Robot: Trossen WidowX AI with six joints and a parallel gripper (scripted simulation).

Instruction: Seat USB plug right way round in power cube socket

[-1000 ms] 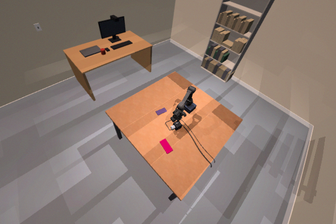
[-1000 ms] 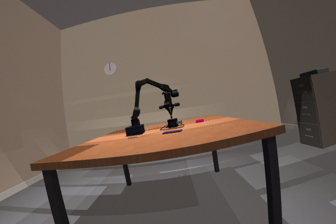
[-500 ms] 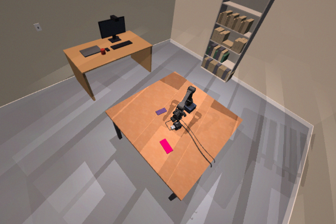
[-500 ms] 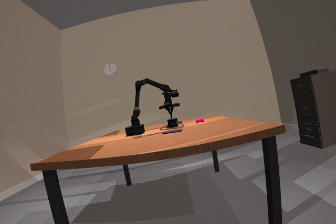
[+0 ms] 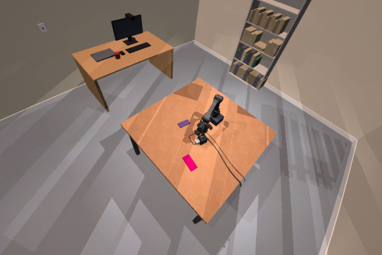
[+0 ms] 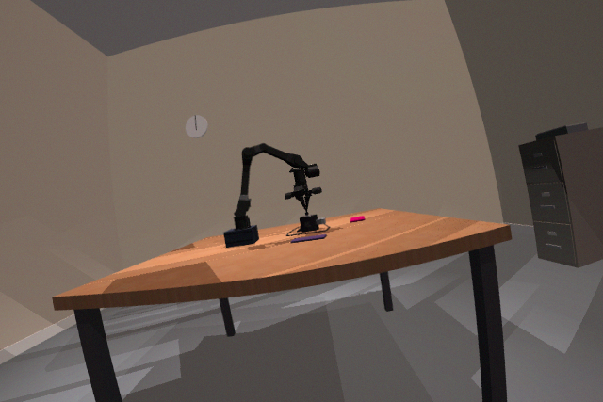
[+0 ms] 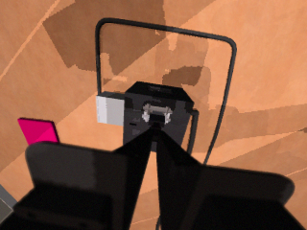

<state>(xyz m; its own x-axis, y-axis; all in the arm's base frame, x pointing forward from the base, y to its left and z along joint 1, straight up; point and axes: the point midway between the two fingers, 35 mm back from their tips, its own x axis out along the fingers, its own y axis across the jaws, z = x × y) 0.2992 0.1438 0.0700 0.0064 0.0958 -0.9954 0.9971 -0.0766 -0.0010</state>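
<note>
Now: the usb plug 2 cm below my gripper tip. Also, from my gripper tip: purple flat block: 28 cm to the right, 11 cm below, 4 cm ahead; magenta flat block: 25 cm ahead, 14 cm to the left, 11 cm below.
</note>
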